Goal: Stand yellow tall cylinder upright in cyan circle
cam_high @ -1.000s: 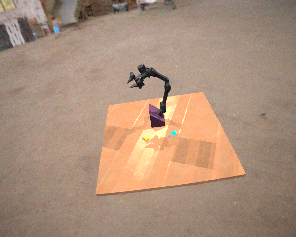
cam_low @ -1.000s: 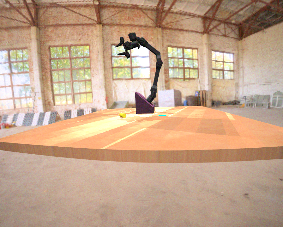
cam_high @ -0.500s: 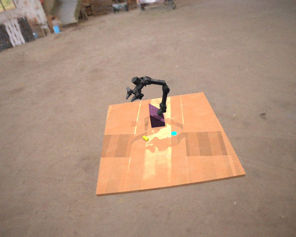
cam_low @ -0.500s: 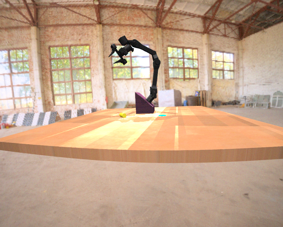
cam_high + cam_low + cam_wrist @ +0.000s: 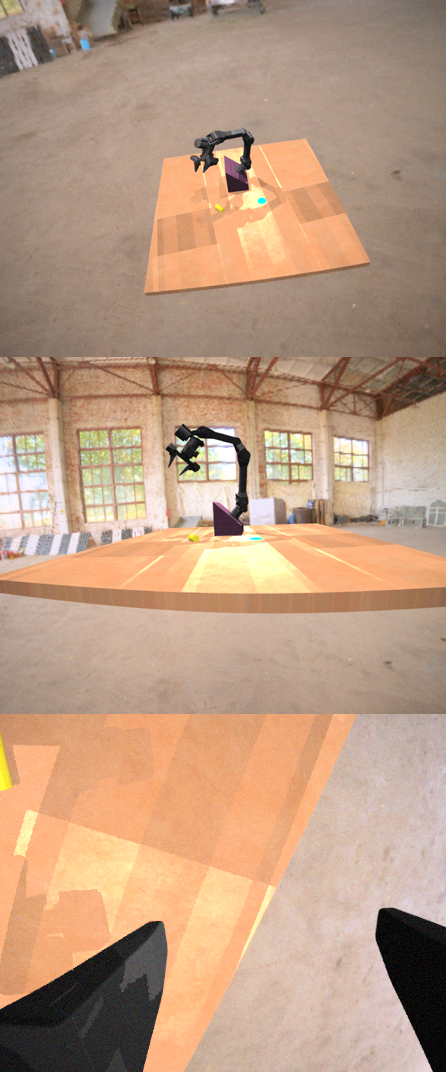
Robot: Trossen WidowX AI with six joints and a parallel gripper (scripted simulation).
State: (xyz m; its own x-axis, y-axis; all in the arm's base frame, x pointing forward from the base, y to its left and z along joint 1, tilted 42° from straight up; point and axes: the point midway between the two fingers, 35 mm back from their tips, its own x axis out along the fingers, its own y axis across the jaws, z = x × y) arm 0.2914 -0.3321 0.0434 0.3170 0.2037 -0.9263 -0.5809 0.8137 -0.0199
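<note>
Now: the yellow cylinder 80 mm to the left of my gripper tip and 330 mm below it. Round my gripper tip: cyan circle 60 mm behind, 380 mm to the left, 350 mm below.
</note>
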